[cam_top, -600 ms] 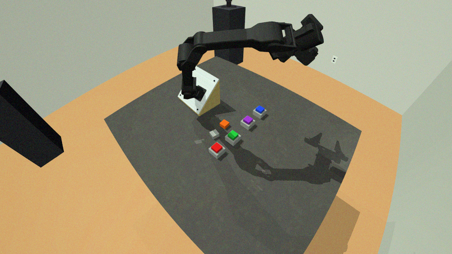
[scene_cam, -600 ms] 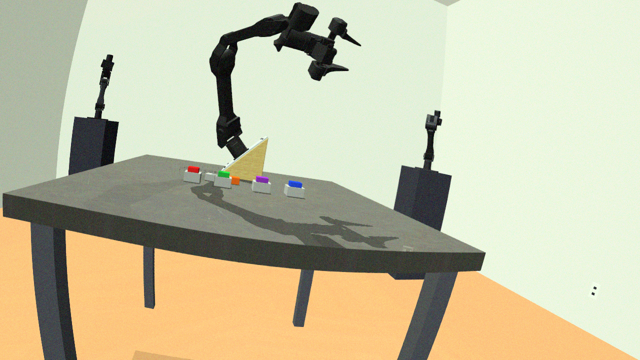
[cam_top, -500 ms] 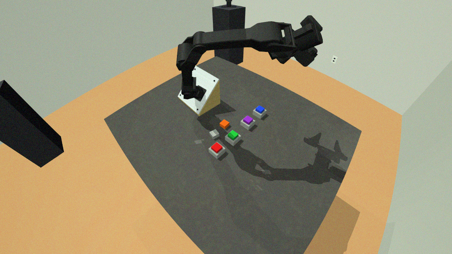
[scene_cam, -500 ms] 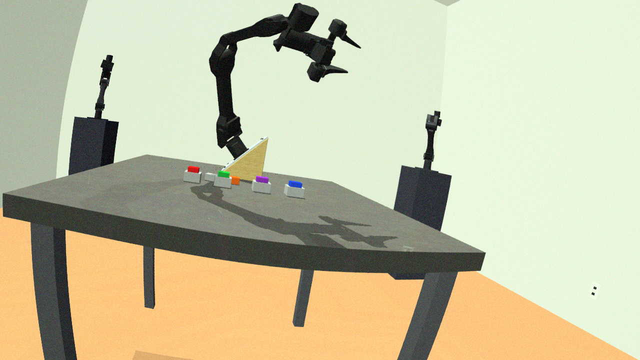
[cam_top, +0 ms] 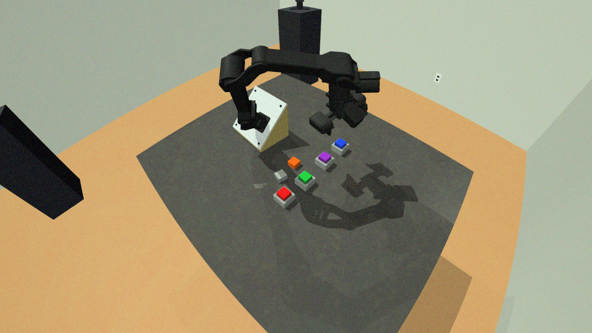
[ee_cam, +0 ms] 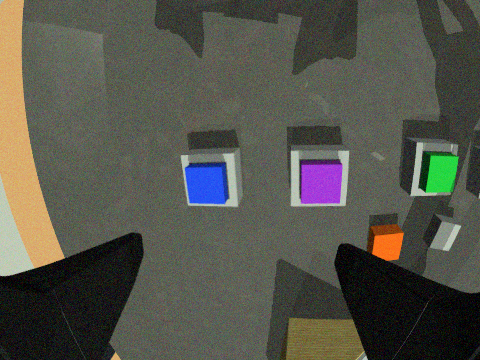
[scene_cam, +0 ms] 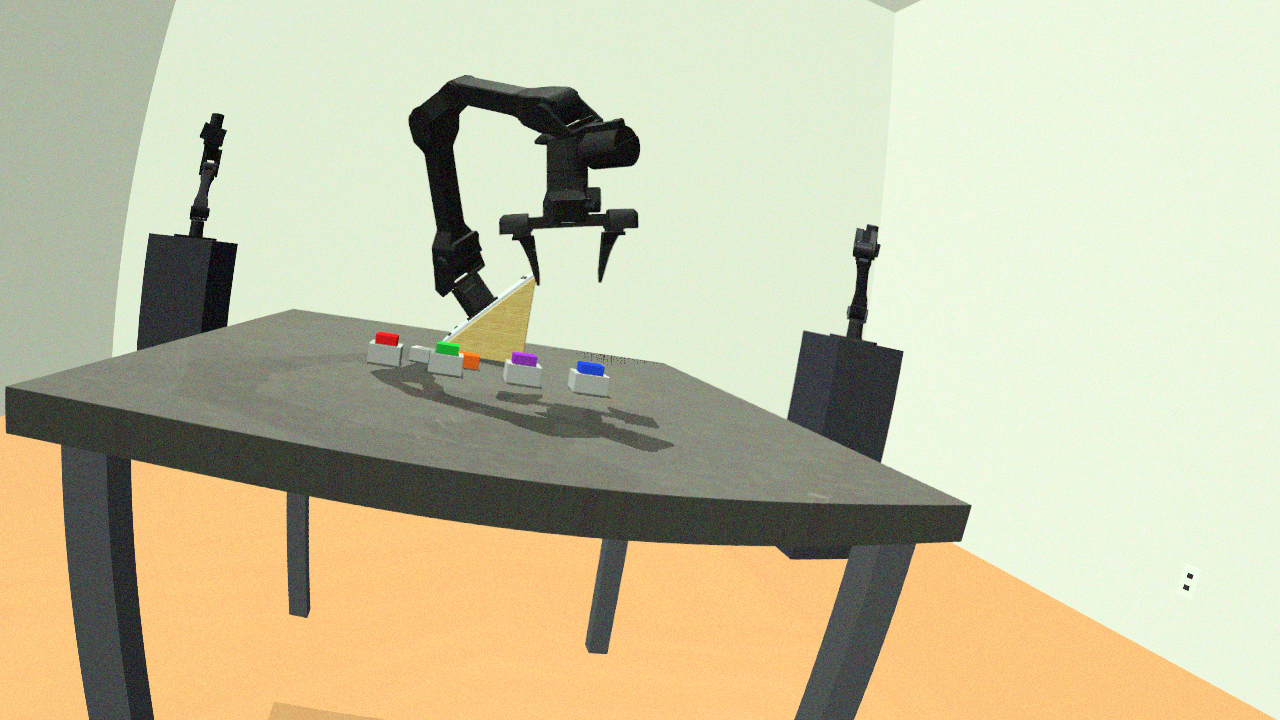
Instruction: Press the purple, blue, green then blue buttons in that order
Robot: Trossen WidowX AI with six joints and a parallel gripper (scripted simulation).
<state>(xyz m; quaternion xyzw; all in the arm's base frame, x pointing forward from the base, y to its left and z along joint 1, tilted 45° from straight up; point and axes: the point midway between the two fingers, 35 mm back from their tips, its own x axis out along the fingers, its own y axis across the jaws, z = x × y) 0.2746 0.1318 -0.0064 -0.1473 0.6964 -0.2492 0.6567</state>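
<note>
My gripper tip is now 1 cm past the purple button, 4 cm to the left of it and 11 cm above it. From my gripper tip the other things lie so: orange block: 8 cm behind, 12 cm to the right, 13 cm below; then green button: 15 cm to the right, 11 cm below; then blue button: 1 cm behind, 5 cm to the left, 11 cm below.
</note>
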